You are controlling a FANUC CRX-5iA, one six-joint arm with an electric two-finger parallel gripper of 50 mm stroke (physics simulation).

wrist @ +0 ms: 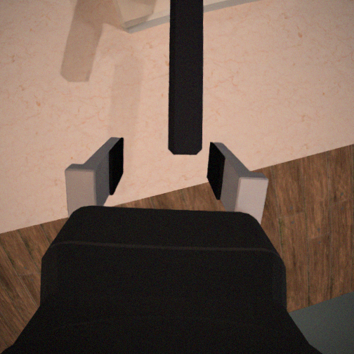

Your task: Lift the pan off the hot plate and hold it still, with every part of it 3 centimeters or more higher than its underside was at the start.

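The pan's black handle [186, 80] runs down from the top edge of the wrist view, right of centre. Its free end lies just ahead of the fingertips, nearer the right finger, with its line inside the gap but off to the right of the middle. The pan's body does not show. A corner of the pale hot plate [134, 22] shows at the top, left of the handle. My gripper [165, 157] is open, with nothing between its pads. The height between the fingers and the handle is hard to tell.
The pale speckled table top [280, 100] ends in a slanted edge below the fingertips. Beyond it lie a brown wooden floor [320, 215] and a grey-green surface [332, 322] at the lower right. Shadows fall on the table at the upper left.
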